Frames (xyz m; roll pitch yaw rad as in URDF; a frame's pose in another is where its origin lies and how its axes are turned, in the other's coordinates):
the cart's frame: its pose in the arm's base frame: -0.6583 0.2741 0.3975 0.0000 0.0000 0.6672
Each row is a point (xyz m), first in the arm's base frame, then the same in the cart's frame.
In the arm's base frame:
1: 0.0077 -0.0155 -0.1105
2: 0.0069 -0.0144 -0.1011
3: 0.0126 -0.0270 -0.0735
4: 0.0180 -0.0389 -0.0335
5: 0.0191 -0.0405 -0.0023
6: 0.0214 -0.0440 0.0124
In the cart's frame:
1: 0.3440 -0.6396 -0.5080
2: 0.3440 -0.6383 -0.4986
3: 0.3407 -0.6517 -0.4710
4: 0.3376 -0.6644 -0.4310
5: 0.3375 -0.6663 -0.3998
6: 0.3371 -0.6705 -0.3851

